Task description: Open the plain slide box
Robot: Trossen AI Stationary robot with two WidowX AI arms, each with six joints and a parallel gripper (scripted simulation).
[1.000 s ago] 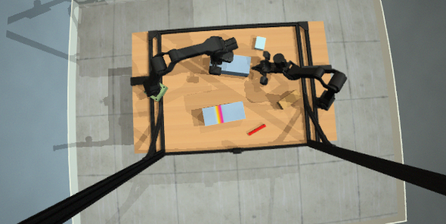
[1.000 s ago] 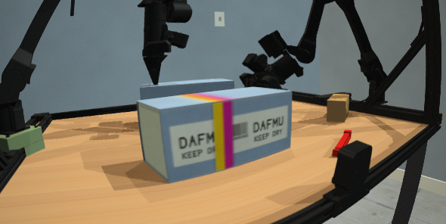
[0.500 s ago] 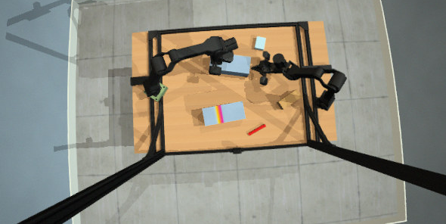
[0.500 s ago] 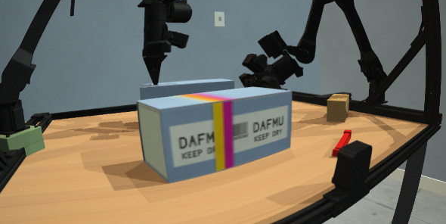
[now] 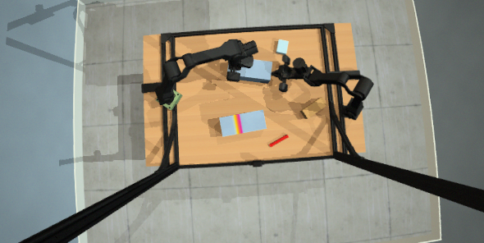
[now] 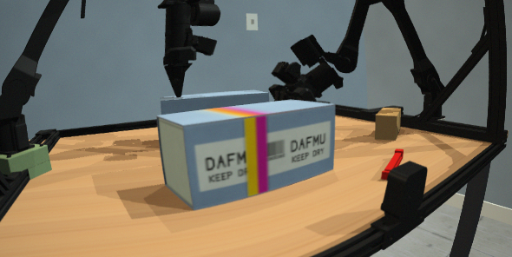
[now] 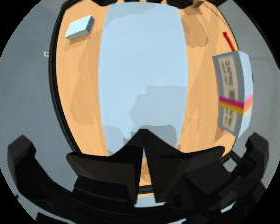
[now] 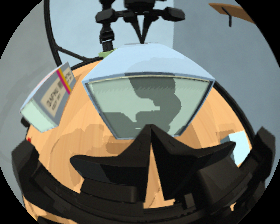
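Right now the plain slide box is 14 cm to the left of my right hand, 1 cm below it and 1 cm ahead of it. Round my right hand: pale blue cube: 16 cm ahead, 4 cm below, 3 cm to the right; then tan block: 22 cm to the right, 16 cm behind, 2 cm below; then red bar: 35 cm behind, 4 cm to the right, 4 cm below.
Now: left hand 7 cm to the left of the plain slide box and 9 cm above it. Also, from my left hand: pale blue cube: 15 cm ahead, 24 cm to the right, 12 cm below; tan block: 18 cm behind, 43 cm to the right, 10 cm below; red bar: 37 cm behind, 26 cm to the right, 12 cm below.
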